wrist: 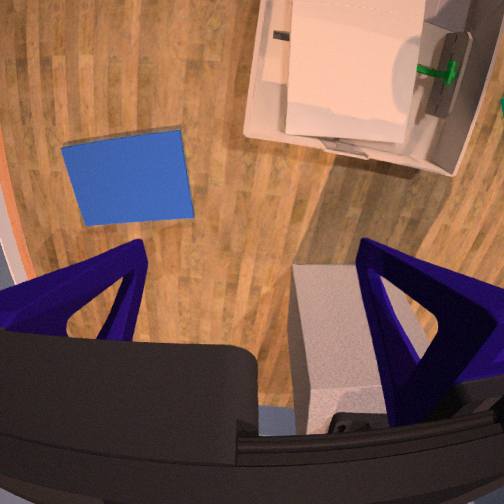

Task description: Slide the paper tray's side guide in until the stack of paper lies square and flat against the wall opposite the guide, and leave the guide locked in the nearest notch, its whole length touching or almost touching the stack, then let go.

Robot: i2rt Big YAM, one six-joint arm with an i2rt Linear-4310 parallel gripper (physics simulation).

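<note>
The paper tray (pixel 365 85) is a pale open box at the top right of the wrist view. A stack of white paper (pixel 350 70) lies in it, slightly skewed. The dark grey side guide (pixel 447 75) stands to the right of the stack, with a green tab (pixel 442 72) on it. A gap shows between the guide and the stack's right edge. My gripper (pixel 250 250) is open and empty, its two purple fingers spread wide. It hangs above the wooden table, well short of the tray.
A flat blue square (pixel 130 177) lies on the wood at the left. A grey block (pixel 335 345) stands under my right finger. An orange and white edge (pixel 12 235) shows at the far left.
</note>
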